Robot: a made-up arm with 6 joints. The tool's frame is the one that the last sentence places. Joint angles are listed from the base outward.
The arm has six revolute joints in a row. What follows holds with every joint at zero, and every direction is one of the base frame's.
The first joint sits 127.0 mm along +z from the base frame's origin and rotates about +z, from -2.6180 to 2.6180 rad.
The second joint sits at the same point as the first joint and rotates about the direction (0.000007, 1, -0.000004), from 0.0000 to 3.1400 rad.
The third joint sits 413.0 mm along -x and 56.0 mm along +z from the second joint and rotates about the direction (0.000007, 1, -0.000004), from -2.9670 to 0.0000 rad.
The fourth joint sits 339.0 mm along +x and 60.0 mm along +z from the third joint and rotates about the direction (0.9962, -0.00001, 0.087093), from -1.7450 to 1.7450 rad.
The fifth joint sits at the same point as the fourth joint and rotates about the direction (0.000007, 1, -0.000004), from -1.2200 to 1.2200 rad.
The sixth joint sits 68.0 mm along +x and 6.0 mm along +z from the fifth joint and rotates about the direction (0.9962, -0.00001, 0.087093), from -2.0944 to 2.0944 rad.
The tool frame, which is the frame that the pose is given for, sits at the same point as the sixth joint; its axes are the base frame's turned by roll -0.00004, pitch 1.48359 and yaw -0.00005 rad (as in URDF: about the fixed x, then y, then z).
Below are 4 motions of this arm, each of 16 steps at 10 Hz.
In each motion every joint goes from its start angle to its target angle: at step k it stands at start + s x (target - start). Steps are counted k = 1, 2, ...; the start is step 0. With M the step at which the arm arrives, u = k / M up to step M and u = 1 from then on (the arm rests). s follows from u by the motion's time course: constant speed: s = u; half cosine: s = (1 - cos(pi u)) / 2; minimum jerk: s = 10 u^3 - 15 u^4 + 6 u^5.
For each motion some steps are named. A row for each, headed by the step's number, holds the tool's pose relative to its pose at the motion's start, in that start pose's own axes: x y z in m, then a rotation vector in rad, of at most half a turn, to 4 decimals.
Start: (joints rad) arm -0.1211 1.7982 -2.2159 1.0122 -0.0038 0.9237
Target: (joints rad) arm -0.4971 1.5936 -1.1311 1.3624 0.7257 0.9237
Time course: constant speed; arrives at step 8
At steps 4, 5, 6, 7, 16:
4: -0.1227 -0.1147 -0.0676 0.5849 -0.1197 0.2021
5: -0.1488 -0.1385 -0.0993 0.7067 -0.1549 0.2891
6: -0.1714 -0.1597 -0.1355 0.8156 -0.1905 0.3896
7: -0.1898 -0.1784 -0.1755 0.9102 -0.2257 0.5029
16: -0.2036 -0.1946 -0.2183 0.9889 -0.2594 0.6278

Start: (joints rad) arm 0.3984 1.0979 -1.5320 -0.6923 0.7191 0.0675
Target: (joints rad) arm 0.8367 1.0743 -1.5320 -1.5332 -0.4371 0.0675
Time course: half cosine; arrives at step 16
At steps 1, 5, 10, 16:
1: -0.0012 0.0004 -0.0004 0.0010 -0.0137 -0.0063
5: -0.0270 0.0103 -0.0127 0.0089 -0.3212 -0.1464
10: -0.0697 0.0434 -0.0629 -0.0603 -1.0119 -0.4641
16: -0.0779 0.0679 -0.1062 -0.1658 -1.4604 -0.6816

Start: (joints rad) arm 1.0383 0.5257 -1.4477 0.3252 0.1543 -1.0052
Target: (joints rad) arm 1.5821 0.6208 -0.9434 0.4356 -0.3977 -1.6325
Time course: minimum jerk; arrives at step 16
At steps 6, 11, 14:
6: 0.0542 0.0249 0.0194 -0.0490 -0.0212 -0.0255
11: 0.1357 0.1073 0.0308 -0.1468 -0.0558 -0.1111
14: 0.1532 0.1365 0.0258 -0.1782 -0.0672 -0.1483

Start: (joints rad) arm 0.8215 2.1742 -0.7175 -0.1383 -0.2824 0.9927
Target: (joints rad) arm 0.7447 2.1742 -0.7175 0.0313 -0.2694 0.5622
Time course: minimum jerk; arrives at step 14
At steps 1, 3, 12, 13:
1: -0.0001 -0.0001 0.0000 0.0002 -0.0002 -0.0007
3: -0.0018 -0.0016 -0.0001 0.0041 -0.0042 -0.0139
12: -0.0245 -0.0234 -0.0018 0.0659 -0.0466 -0.1943
13: -0.0249 -0.0239 -0.0019 0.0674 -0.0472 -0.1982

